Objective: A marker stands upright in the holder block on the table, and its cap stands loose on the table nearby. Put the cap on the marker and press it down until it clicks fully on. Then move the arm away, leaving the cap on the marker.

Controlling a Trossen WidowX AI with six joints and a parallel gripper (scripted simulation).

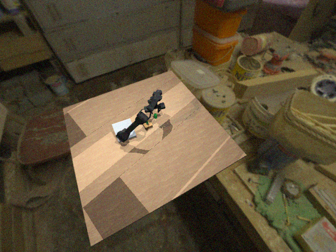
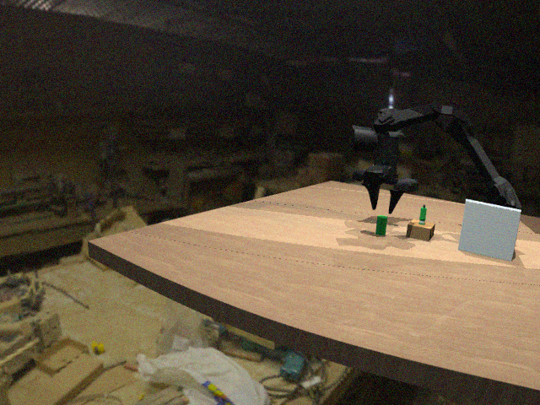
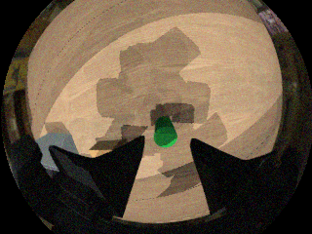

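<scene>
Now: gripper tip 4 cm above the green cap. Round my gripper tip: wooden holder block: 12 cm behind, 4 cm to the right, 4 cm below.
</scene>
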